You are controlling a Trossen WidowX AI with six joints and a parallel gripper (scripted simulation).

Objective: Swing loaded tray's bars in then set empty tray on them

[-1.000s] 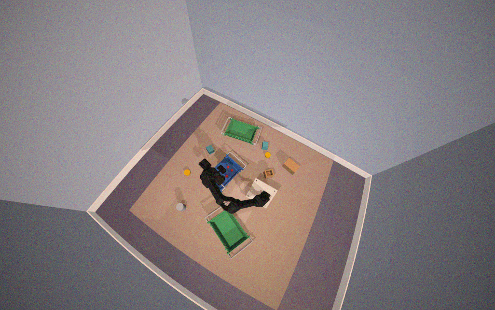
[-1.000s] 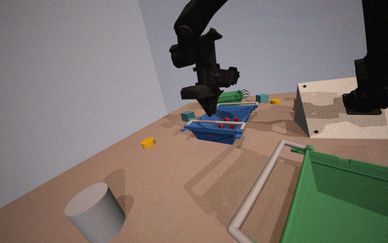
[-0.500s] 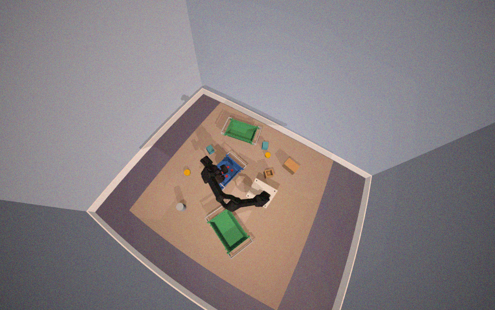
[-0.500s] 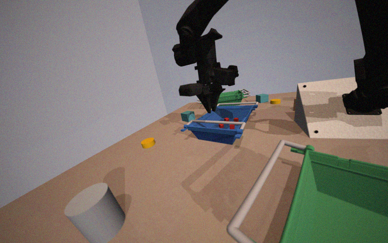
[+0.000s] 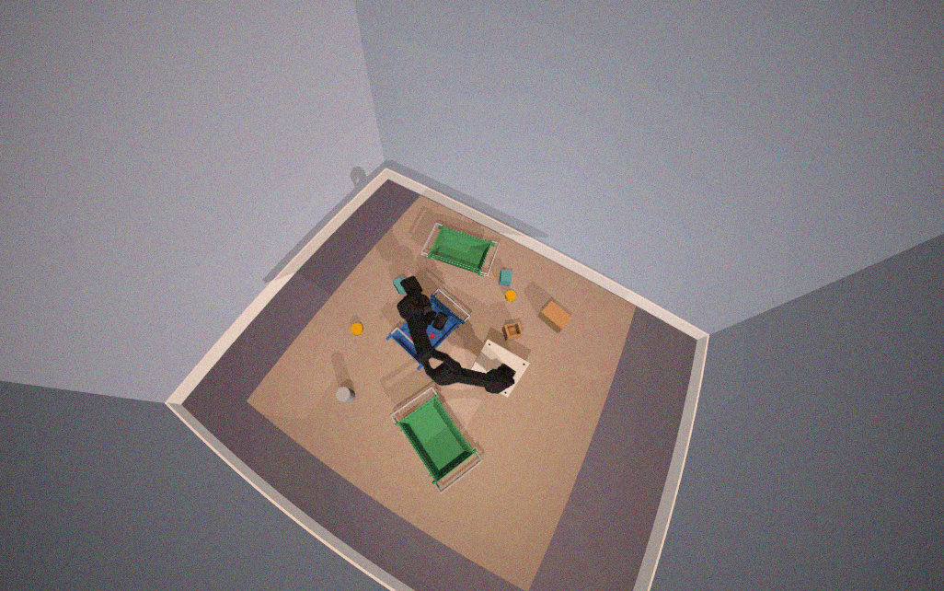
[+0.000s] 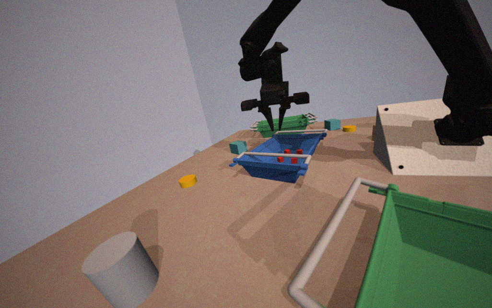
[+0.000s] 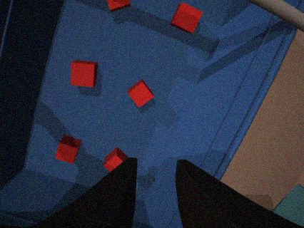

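My gripper tip is now 34 cm to the right of the green tray, 30 cm past it and 6 cm above it. The rest, counted from my gripper tip: grey cylinder: 42 cm to the left, 8 cm ahead, 7 cm below; then small brown box: 33 cm behind, 19 cm to the right, 9 cm below.
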